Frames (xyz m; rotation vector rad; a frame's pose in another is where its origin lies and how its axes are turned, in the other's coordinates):
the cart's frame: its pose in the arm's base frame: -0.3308 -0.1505 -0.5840 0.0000 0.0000 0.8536
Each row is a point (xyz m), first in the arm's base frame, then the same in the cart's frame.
Working: the arm's base frame: its pose in the cart's frame: 0.3309 -0.1504 0.5840 0.0000 0.0000 -0.8536

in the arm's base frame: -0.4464 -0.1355 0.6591
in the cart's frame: -0.0647 0.0970 1.2431
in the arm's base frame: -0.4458 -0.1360 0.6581
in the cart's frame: -0.0647 0.0962 1.2421
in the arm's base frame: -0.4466 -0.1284 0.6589
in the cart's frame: -0.0595 0.1018 1.2429
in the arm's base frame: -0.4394 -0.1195 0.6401
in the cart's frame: -0.0480 0.1022 1.2241
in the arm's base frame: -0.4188 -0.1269 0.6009
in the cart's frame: -0.0401 0.0818 1.1849
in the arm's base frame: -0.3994 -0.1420 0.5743
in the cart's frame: -0.0387 0.0573 1.1583
